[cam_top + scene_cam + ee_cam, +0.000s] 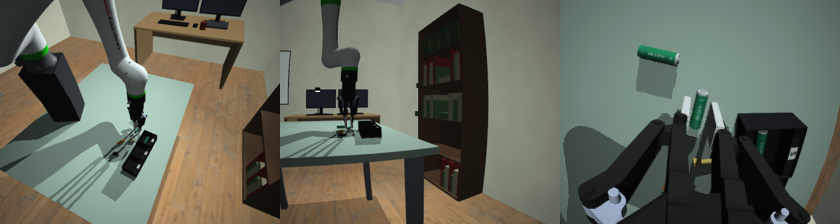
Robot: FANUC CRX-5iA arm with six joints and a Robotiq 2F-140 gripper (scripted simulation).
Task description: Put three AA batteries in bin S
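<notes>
Right now the small yellow piece is 20 mm behind my hand, 80 mm to the right of it and 30 mm below it. Also, from my hand: orange battery 70 mm behind, 110 mm to the right, 30 mm below; then small dark piece 70 mm behind, 190 mm to the right, 40 mm below.
</notes>
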